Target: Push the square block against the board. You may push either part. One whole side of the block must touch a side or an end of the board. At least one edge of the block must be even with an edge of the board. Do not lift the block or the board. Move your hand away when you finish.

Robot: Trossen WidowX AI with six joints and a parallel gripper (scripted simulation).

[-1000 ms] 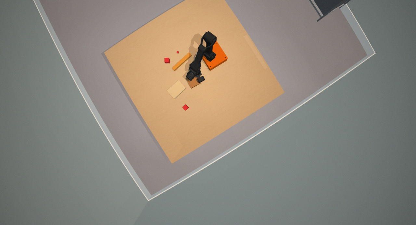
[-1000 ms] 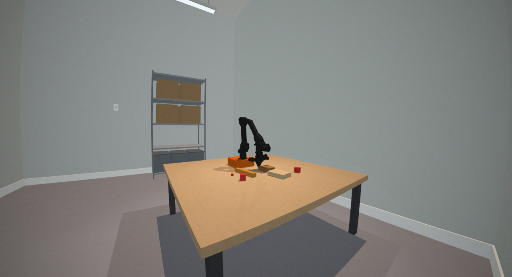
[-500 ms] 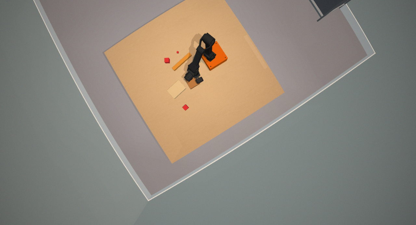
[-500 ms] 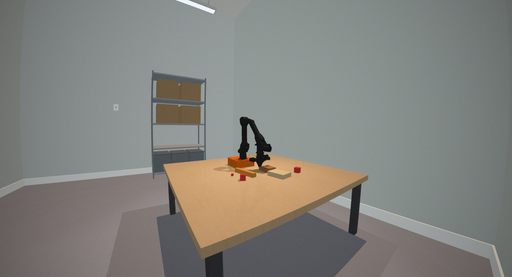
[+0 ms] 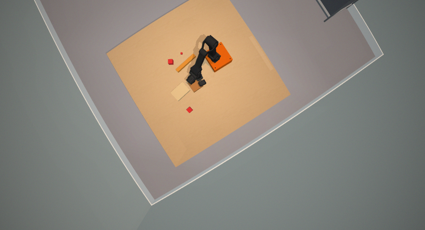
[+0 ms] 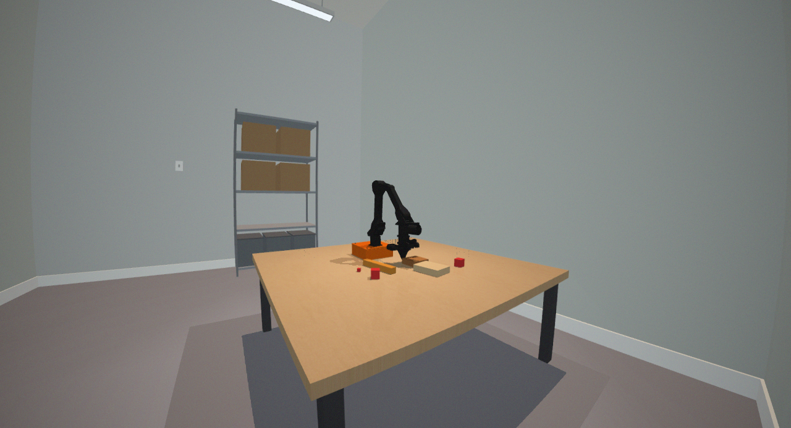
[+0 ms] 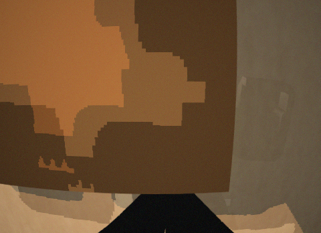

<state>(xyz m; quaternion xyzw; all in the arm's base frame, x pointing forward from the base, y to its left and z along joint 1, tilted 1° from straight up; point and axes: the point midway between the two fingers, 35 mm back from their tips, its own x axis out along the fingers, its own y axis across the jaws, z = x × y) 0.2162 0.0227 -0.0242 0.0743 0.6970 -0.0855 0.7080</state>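
The brown square block lies 7 cm ahead of my gripper tip, 3 cm to the left of it and 1 cm above it. Round my gripper tip: tiny red cube (28 cm to the right, 3 cm behind); then pale slab (21 cm ahead, 2 cm to the right, 1 cm above); then long orange board (18 cm to the right, 1 cm above).
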